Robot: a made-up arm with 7 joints.
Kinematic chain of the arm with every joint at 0, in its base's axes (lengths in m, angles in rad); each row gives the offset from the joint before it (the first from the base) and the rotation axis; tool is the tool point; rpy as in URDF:
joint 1: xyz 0 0 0 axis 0.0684 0.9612 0.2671
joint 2: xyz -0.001 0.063 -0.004 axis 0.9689 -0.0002 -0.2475
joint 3: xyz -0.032 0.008 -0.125 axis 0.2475 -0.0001 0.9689
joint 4: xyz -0.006 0 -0.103 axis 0.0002 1 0
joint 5: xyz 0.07 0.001 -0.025 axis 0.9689 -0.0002 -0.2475
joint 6: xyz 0.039 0 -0.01 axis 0.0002 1 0
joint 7: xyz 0.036 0 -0.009 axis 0.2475 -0.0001 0.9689
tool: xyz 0 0 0 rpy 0 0.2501 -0.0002
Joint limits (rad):
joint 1: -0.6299..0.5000
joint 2: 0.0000..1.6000
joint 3: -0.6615..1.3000
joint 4: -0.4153..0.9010
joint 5: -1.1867..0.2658
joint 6: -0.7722..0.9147
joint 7: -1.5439..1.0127
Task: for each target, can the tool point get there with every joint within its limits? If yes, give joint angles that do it. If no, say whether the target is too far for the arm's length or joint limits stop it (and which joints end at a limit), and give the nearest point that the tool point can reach.
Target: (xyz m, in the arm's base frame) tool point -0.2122 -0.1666 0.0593
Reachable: no: joint limits stop it (at a limit: joint 1, joint 2, joint 3, joint 4, joint 5, joint 6) | nearest point -0.0484 -0.0354 -0.2175 | short by 0.347 m
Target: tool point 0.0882 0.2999 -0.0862
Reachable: yes | joints -0.1182 0.6462 1.0178 -0.2757 -0.5321 0.1232 -0.0520
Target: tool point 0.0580 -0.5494 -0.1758
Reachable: no: too far | nearest point 0.1705 -0.0750 -0.1756 | short by 0.488 m
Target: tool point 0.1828 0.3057 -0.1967
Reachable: yes | joints -0.4071 0.7656 0.4406 0.6609 -1.0539 0.6376 -0.0935
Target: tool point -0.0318 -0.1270 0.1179
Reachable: no: joint limits stop it (at a limit: joint 1, joint 2, joint 3, joint 4, joint 5, joint 6) | nearest point 0.1515 -0.0457 -0.1136 | short by 0.306 m
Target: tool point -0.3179 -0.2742 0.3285
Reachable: no: too far | nearest point 0.0084 0.2181 0.1503 | short by 0.617 m
